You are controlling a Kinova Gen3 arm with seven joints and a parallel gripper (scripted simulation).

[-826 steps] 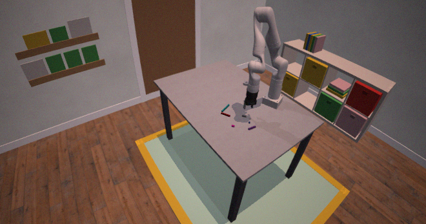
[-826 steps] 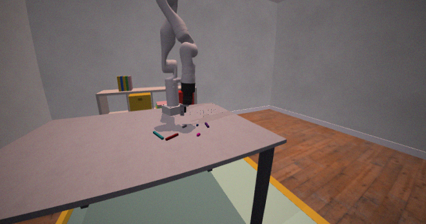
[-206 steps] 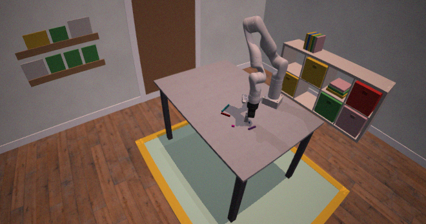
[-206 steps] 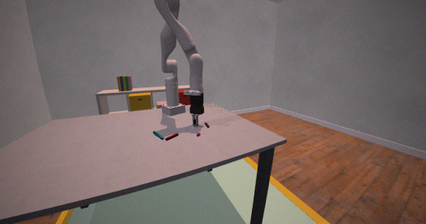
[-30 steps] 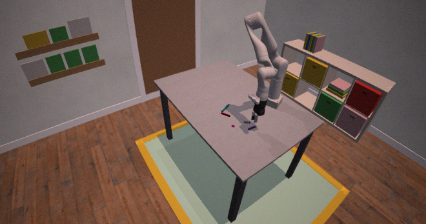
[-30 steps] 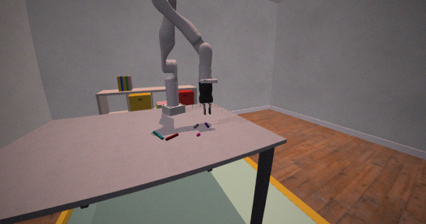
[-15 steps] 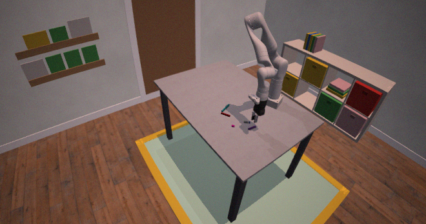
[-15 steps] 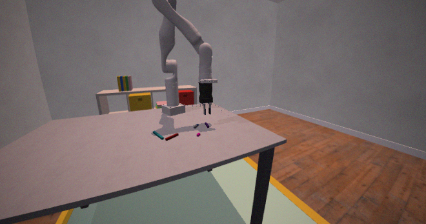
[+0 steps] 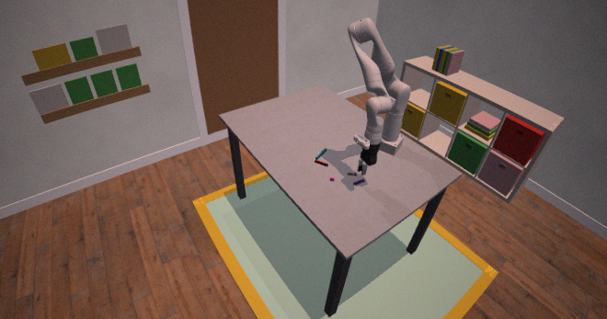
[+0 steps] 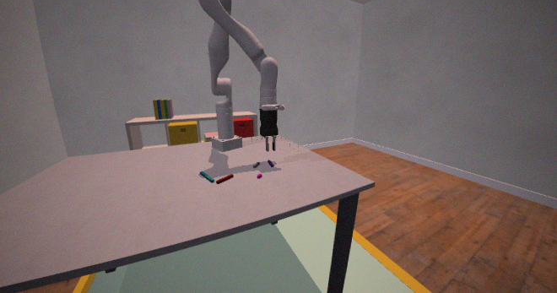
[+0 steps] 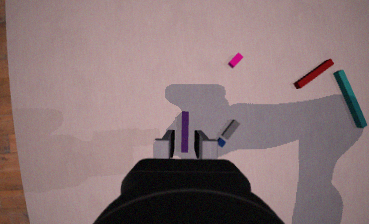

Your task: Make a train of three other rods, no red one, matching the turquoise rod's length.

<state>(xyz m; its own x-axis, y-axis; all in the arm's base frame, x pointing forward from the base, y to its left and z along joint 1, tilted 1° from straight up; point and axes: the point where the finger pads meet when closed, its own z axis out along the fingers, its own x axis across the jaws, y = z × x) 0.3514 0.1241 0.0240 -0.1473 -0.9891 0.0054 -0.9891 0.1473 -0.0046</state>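
The purple rod is 80 mm below my hand. The rest, counted from my hand: grey rod 80 mm below, 70 mm to the right; then blue rod 80 mm below, 50 mm to the right, 20 mm behind; then magenta rod 100 mm ahead, 90 mm to the right, 80 mm below.
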